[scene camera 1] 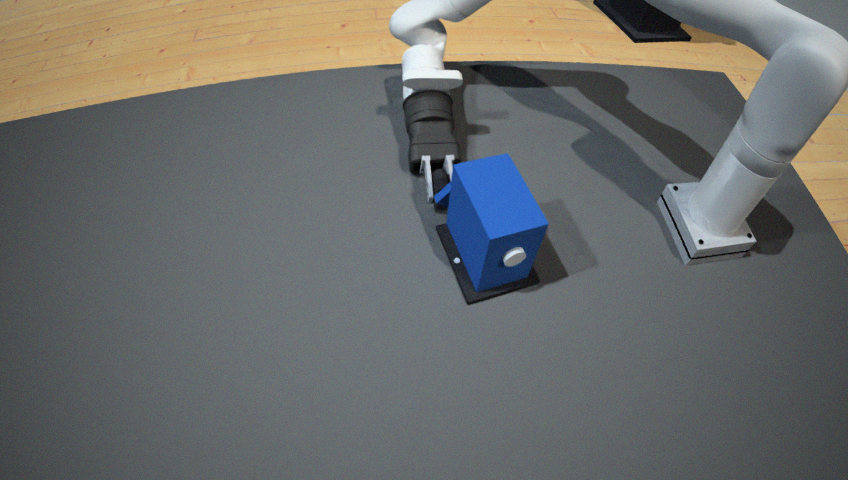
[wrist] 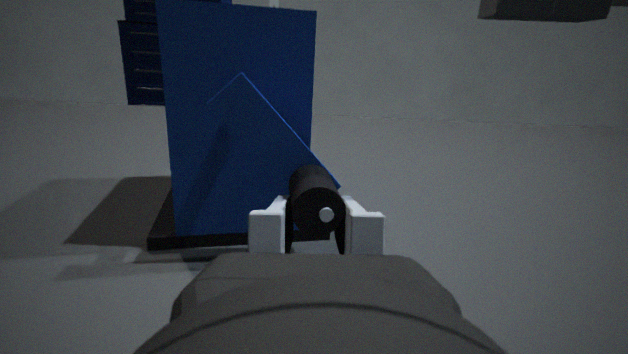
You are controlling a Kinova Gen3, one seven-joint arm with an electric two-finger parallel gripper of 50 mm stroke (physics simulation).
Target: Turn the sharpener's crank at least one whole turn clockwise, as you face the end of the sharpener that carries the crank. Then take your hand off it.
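Places are measured from the arm's base along level axes (x back, y left, z down), in millimetres.
Pixels of known places: gripper, fingertip midpoint: point(scene camera 1: 442, 200) point(wrist: 314, 216); arm's base, link origin: point(scene camera 1: 713, 213).
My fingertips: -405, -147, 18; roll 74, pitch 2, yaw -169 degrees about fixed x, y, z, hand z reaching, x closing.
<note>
For each thing: its top centre in the pictures, then the offset to it from my fingertips, as dx, dy, dz. "pt": a spot on its surface instead. Level surfaces: height alone.
- blue box-shaped sharpener, surface spot: point(wrist: 235, 45) pt +38, +25, -81
- black cylindrical crank knob, top centre: point(wrist: 315, 174) point(scene camera 1: 442, 177) +4, -16, -28
- round white disc, surface spot: point(scene camera 1: 514, 256) pt +35, +148, -62
- grey table, surface height: dz +29
The blue box-shaped sharpener point(scene camera 1: 499, 193) point(wrist: 235, 45) stands upright on its thin black base point(scene camera 1: 470, 296) point(wrist: 200, 241). The crank's blue arm point(scene camera 1: 442, 194) slants down from the middle of the sharpener's end face towards the lower right in the wrist view. At its outer end is the black cylindrical crank knob point(scene camera 1: 440, 177) point(wrist: 316, 200), with a small pale dot on its end. My gripper point(scene camera 1: 439, 181) point(wrist: 314, 216) is shut on the knob, one finger on each side, near the lower right of the end face. The far part of the crank arm blends into the blue face.
A round white disc point(scene camera 1: 514, 256) sits on the sharpener's opposite end. The arm's square base point(scene camera 1: 720, 237) stands on the grey table point(scene camera 1: 238, 297) to the right. Dark blue slatted objects point(wrist: 142, 65) show behind the sharpener, and a dark block point(wrist: 545, 9) shows at the upper right.
</note>
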